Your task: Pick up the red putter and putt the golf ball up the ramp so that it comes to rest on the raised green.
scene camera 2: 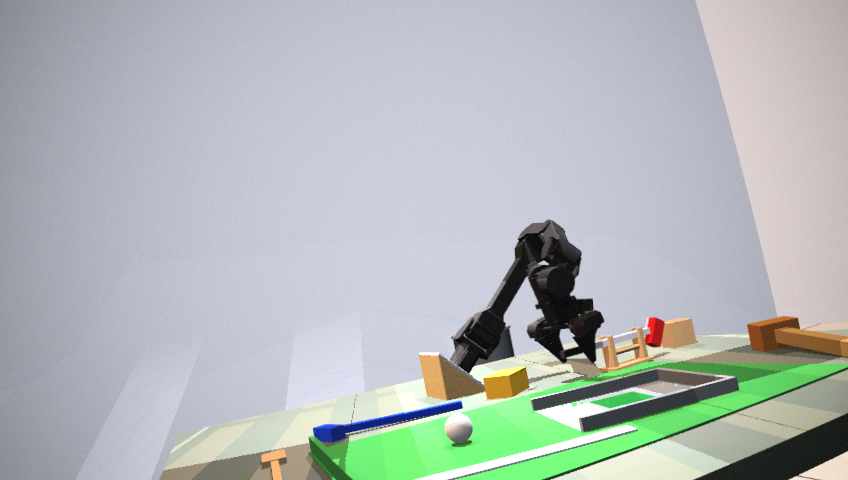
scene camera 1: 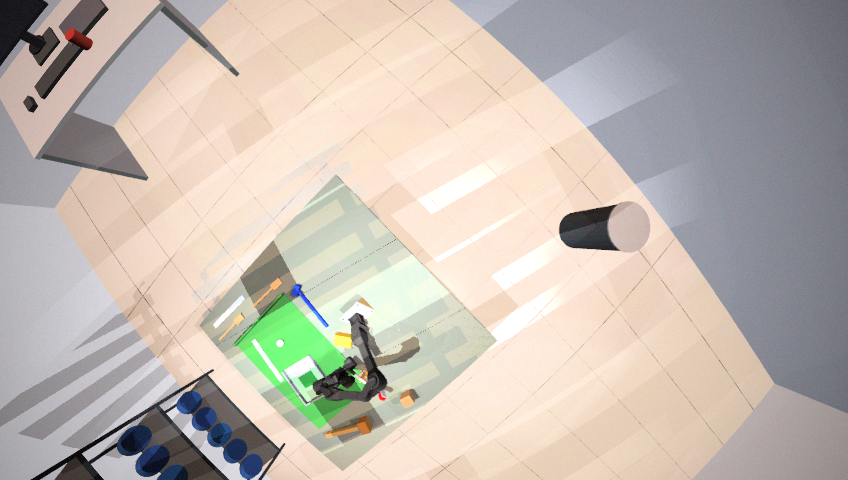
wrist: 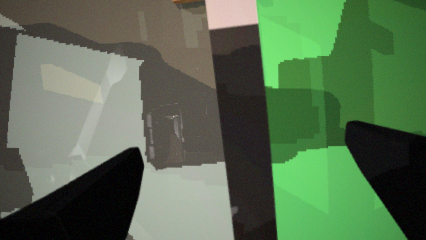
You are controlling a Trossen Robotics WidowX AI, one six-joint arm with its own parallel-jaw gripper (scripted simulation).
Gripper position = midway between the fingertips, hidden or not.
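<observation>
In scene camera 2 I see my gripper [scene camera 2: 579, 362], open and holding nothing. The same view gives me a tan block [scene camera 2: 679, 332] and a yellow block [scene camera 2: 504, 383], a green mat [scene camera 2: 510, 427] and a grey-walled raised green [scene camera 2: 644, 393], and with them a wooden rack [scene camera 2: 610, 353]. Scene camera 1 shows me the green mat [scene camera 1: 284, 321] and the grey-walled raised green [scene camera 1: 300, 376]. The wrist view has my gripper [wrist: 243, 144] and the green mat [wrist: 321, 71]. The tan block is out of frame in the wrist view. The yellow block is out of frame in the wrist view.
</observation>
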